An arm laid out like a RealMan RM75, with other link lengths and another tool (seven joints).
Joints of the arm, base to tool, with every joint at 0 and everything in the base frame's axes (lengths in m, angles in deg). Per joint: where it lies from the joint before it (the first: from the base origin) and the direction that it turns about. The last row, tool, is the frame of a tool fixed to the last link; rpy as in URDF.
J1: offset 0 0 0.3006 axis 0 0 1
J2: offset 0 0 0 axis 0 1 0
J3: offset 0 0 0.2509 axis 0 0 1
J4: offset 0 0 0 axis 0 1 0
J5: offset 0 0 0.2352 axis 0 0 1
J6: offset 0 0 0 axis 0 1 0
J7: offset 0 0 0.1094 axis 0 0 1
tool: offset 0.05 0.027 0.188 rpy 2.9 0 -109.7
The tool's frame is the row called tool.
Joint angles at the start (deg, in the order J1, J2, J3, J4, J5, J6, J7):
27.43 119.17 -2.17 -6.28 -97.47 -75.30 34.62
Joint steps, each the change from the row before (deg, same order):
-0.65 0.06 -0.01 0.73 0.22 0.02 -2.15
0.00 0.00 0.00 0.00 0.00 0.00 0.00
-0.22 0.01 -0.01 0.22 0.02 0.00 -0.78
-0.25 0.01 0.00 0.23 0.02 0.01 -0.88
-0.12 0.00 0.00 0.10 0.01 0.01 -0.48
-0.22 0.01 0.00 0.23 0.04 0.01 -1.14
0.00 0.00 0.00 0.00 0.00 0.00 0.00
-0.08 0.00 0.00 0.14 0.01 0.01 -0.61
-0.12 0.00 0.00 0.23 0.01 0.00 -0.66
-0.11 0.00 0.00 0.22 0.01 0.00 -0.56
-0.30 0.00 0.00 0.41 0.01 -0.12 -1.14
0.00 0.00 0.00 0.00 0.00 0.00 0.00
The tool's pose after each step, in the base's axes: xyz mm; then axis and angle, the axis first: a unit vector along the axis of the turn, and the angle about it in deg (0 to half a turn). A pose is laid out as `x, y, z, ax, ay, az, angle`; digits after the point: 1 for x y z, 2 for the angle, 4 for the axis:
315.0, 461.3, -44.0, -0.7709, -0.5897, -0.2407, 107.03
315.0, 461.3, -44.0, -0.7709, -0.5897, -0.2407, 107.03
316.7, 460.0, -45.0, -0.7681, -0.5917, -0.2447, 107.25
318.8, 458.4, -46.0, -0.7649, -0.5939, -0.2494, 107.50
319.9, 457.8, -46.4, -0.7629, -0.5953, -0.2522, 107.65
322.0, 456.5, -47.2, -0.7579, -0.5991, -0.2582, 107.96
322.0, 456.5, -47.2, -0.7579, -0.5991, -0.2582, 107.96
322.8, 456.0, -47.7, -0.7552, -0.6013, -0.2611, 108.14
323.6, 455.2, -48.7, -0.7527, -0.6032, -0.2637, 108.31
324.3, 454.3, -49.6, -0.7508, -0.6047, -0.2657, 108.45
325.8, 452.2, -51.1, -0.7467, -0.6079, -0.2700, 108.71
325.8, 452.2, -51.1, -0.7467, -0.6079, -0.2700, 108.71

